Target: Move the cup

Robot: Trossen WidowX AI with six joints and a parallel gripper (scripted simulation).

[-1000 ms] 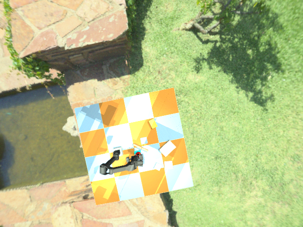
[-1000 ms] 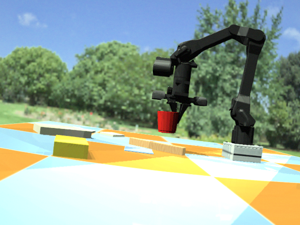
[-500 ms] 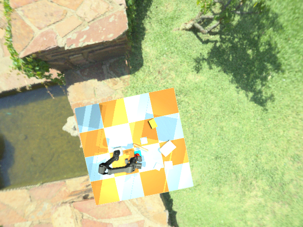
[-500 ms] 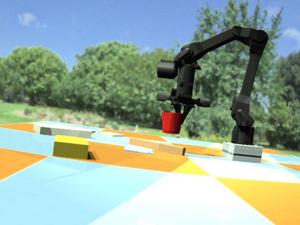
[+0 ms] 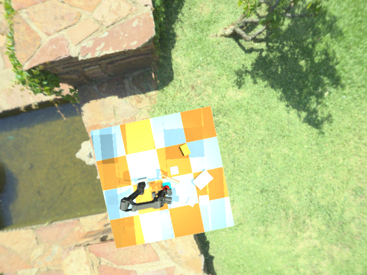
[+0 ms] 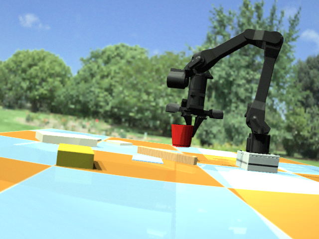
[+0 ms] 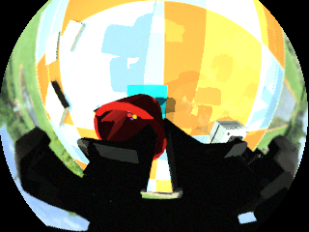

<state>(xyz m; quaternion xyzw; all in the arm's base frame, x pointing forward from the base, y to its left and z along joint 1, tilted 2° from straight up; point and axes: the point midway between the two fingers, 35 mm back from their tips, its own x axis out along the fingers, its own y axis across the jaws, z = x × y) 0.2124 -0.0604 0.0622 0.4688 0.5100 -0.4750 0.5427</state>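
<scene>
The cyan pad lies 80 mm below my gripper tip and 30 mm ahead of it. The rest, counted from my gripper tip: flat white box 410 mm ahead, 60 mm below, 50 mm to the left; red cup 30 mm ahead; wooden bar 90 mm to the left, 70 mm below, 70 mm ahead.
</scene>
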